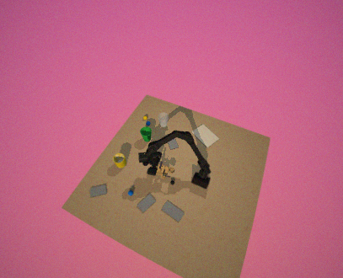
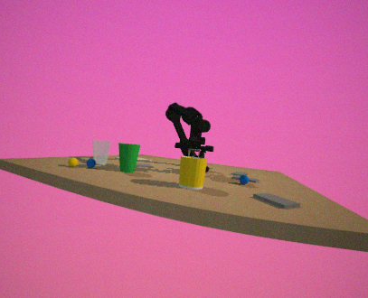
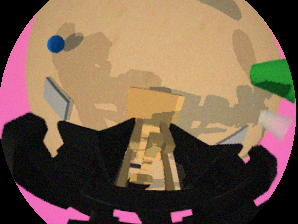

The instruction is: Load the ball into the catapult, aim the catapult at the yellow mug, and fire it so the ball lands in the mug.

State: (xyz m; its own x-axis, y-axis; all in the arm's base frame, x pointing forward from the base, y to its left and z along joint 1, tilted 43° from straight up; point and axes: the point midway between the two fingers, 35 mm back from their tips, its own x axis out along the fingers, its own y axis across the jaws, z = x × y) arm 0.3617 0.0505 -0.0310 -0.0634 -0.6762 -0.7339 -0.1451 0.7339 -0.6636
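The small black ball is 16 cm behind my gripper tip, 5 cm to the left of it and 3 cm below it. From my gripper tip the other things lie so: yellow mug: 28 cm ahead, 6 cm to the left, 2 cm below; then green cup: 20 cm ahead, 24 cm to the right, 2 cm below; then wooden catapult: 7 cm behind, 2 cm above.
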